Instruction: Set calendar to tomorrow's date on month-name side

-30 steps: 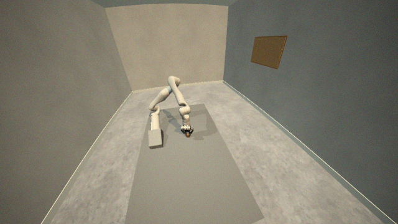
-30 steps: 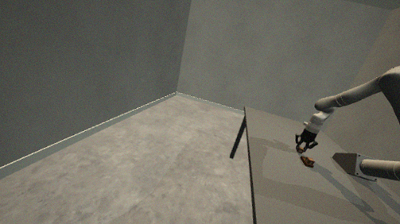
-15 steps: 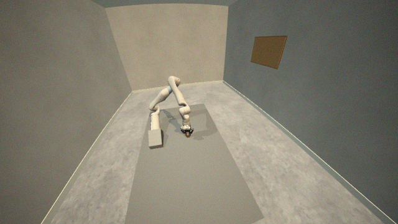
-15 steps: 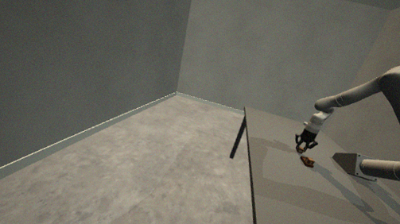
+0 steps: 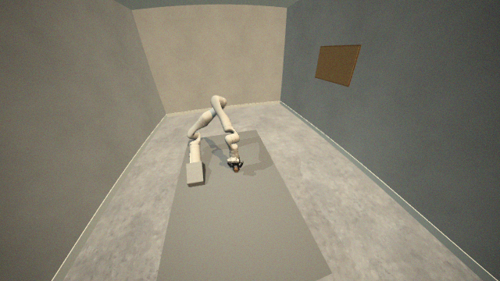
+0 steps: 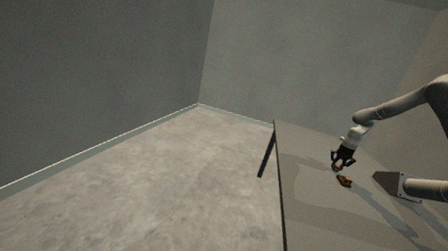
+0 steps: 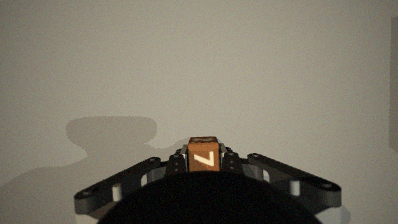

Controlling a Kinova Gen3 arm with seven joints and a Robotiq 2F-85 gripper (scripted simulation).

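The digit cube lies 10 mm below my hand. From my hand the other things lie so: orange tray (110 mm to the left, 20 mm below).
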